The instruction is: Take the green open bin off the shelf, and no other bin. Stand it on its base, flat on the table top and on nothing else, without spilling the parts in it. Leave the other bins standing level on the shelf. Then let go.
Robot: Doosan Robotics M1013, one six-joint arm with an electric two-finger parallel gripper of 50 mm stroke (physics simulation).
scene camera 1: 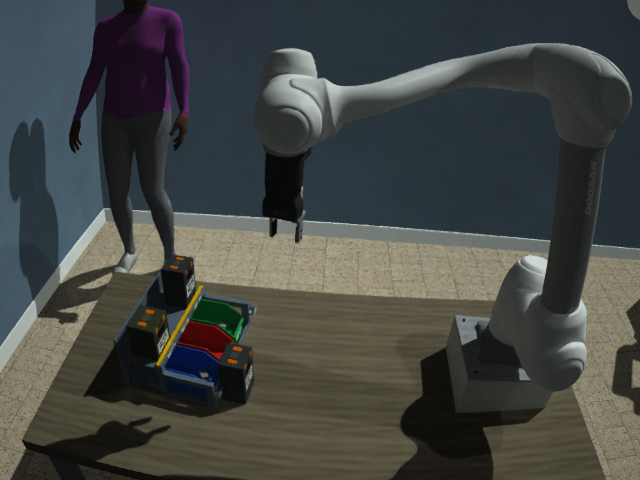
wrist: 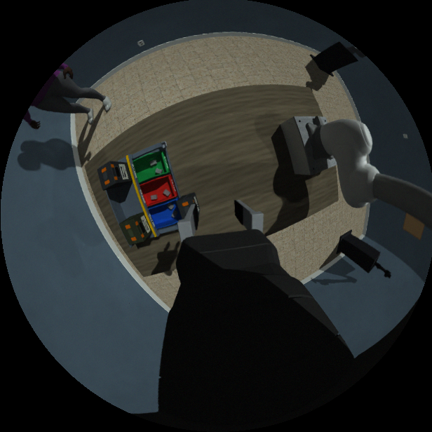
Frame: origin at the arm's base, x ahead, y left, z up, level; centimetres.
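Seen in the pictures: gripper, fingertip midpoint: (scene camera 1: 285, 237); arm's base, link origin: (scene camera 1: 506, 346).
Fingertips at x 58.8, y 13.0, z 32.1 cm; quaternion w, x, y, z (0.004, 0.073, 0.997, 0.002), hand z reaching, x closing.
Observation:
Offsets run from my fingertips to a thing's top centre. "pt": to the spot under its first point. Level surfaces: height alone.
The green open bin {dz -35.7, dx +24.9, dy -15.2 cm} (scene camera 1: 219, 314) (wrist: 150, 167) sits on the shelf at one end of a row, with small grey parts in it. The red bin {dz -35.7, dx +24.5, dy -4.0 cm} (scene camera 1: 204, 335) (wrist: 156, 192) is beside it, and the blue bin {dz -35.7, dx +24.1, dy +7.2 cm} (scene camera 1: 187, 363) (wrist: 164, 215) is at the other end; both hold parts. The grey shelf {pt dz -36.3, dx +21.1, dy +14.9 cm} (scene camera 1: 187, 383) (wrist: 167, 150) stands on the table {dz -43.8 cm} (scene camera 1: 330, 361) (wrist: 220, 130), a yellow strip along the bins' one side. My gripper (scene camera 1: 285, 230) (wrist: 215, 209) is open and empty, high above the table, to the right of the shelf in the scene view.
A dark box {dz -30.6, dx +10.7, dy +6.2 cm} (scene camera 1: 236, 373) (wrist: 188, 202) with orange marks stands against the shelf by the blue bin. Two more boxes, one black {dz -21.4, dx +34.3, dy -15.5 cm} (scene camera 1: 178, 281) (wrist: 114, 175) and one olive {dz -23.9, dx +34.1, dy +7.5 cm} (scene camera 1: 148, 333) (wrist: 135, 230), are behind the yellow strip. A person (scene camera 1: 139, 67) stands beyond the table.

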